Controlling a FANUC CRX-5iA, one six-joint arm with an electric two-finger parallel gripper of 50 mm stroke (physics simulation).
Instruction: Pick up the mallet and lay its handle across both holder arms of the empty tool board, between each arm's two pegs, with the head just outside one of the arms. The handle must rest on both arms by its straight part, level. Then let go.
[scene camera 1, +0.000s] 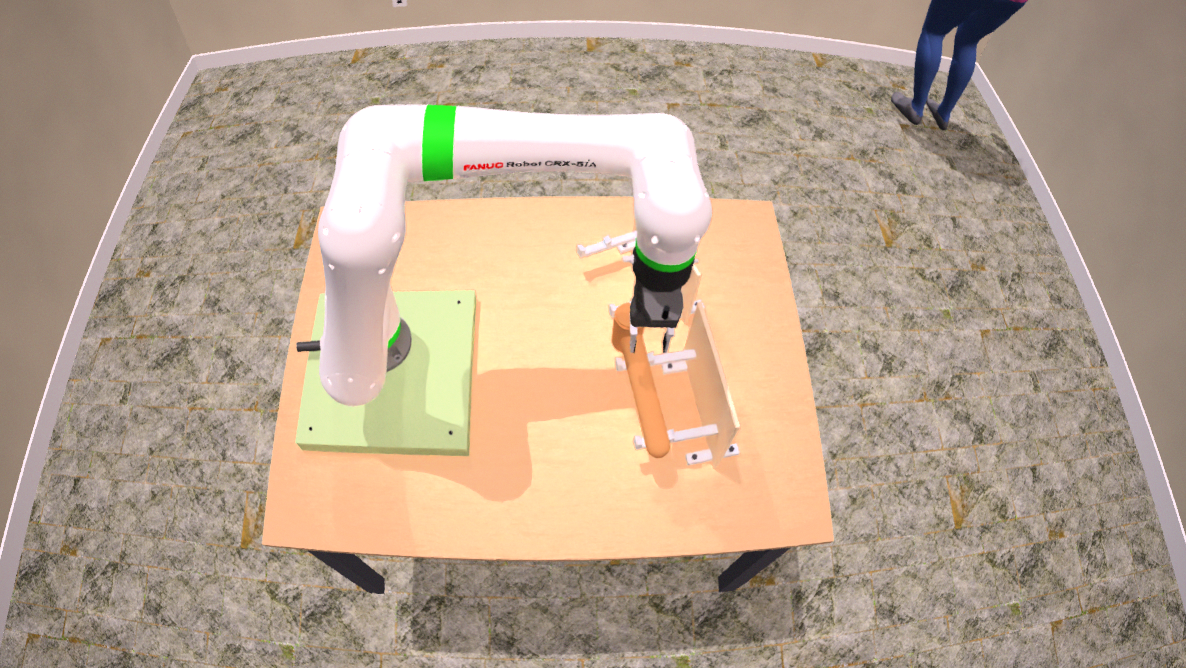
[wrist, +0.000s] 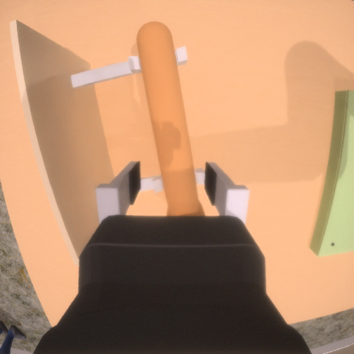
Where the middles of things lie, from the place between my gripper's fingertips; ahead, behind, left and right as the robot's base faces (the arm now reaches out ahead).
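Scene:
Present position of the orange mallet (scene camera 1: 647, 403), measured from my hand: 10 mm to the right of it, 10 mm behind it, 110 mm below it.

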